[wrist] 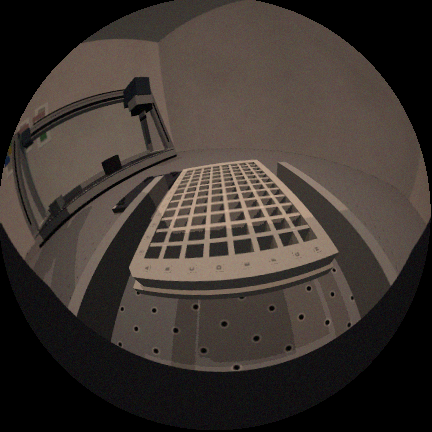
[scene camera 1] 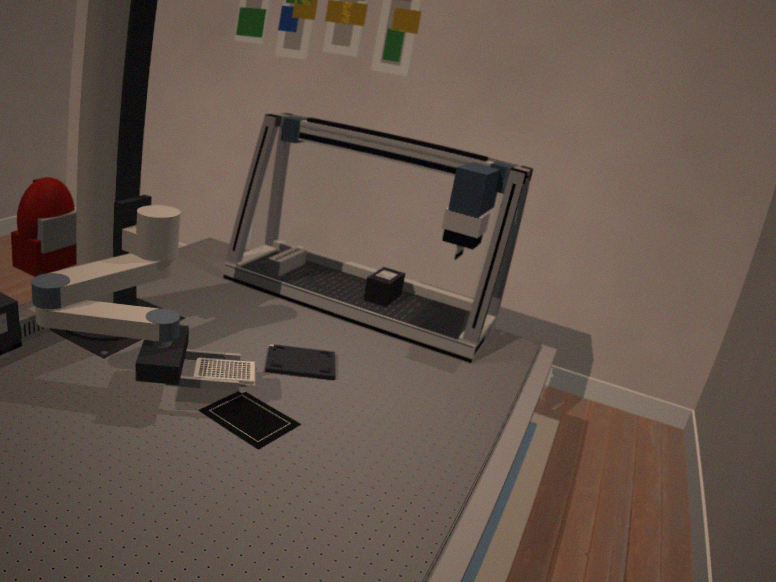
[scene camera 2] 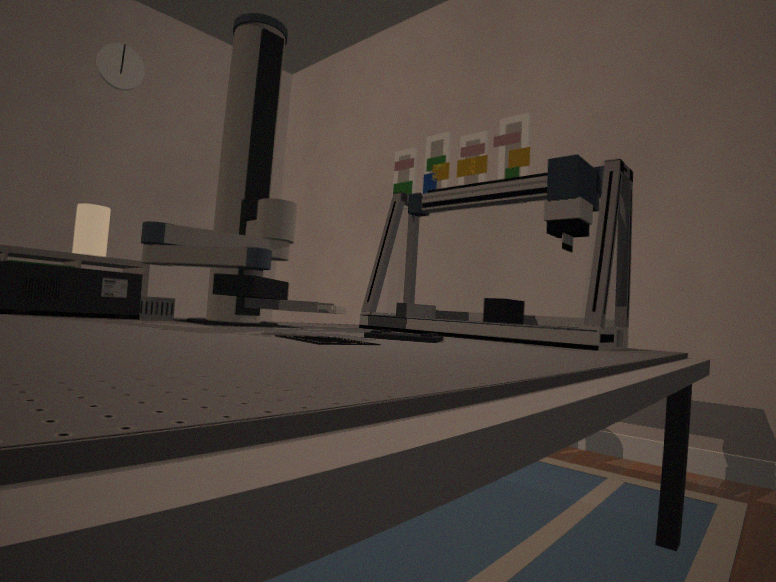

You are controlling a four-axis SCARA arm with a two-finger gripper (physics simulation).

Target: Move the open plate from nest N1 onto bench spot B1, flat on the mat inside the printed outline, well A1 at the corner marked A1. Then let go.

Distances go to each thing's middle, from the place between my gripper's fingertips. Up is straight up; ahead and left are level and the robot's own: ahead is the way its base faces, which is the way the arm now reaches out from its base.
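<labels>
The white well plate (scene camera 1: 243,371) is there for me to see, 20 mm to the right of my hand and 30 mm behind it. As for the black box (scene camera 1: 381,293), I find it 640 mm to the left of my hand, 60 mm ahead of it and 20 mm above it.
</labels>
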